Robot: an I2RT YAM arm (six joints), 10 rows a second.
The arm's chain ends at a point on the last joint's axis. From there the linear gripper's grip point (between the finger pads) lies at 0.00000 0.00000 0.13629 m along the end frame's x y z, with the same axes.
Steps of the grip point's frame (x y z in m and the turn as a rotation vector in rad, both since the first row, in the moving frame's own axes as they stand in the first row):
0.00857 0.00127 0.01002 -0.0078 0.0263 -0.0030
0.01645 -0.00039 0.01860 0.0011 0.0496 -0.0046
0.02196 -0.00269 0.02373 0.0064 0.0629 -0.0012
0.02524 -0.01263 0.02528 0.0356 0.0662 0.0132
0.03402 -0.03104 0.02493 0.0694 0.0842 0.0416
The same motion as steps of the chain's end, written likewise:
0.00498 0.00021 0.01007 -0.0078 0.0263 -0.0030
0.00969 -0.00022 0.01877 0.0011 0.0496 -0.0046
0.01339 -0.00181 0.02400 0.0064 0.0629 -0.0012
0.01619 -0.00784 0.02566 0.0356 0.0662 0.0132
0.02237 -0.02184 0.02574 0.0694 0.0842 0.0416

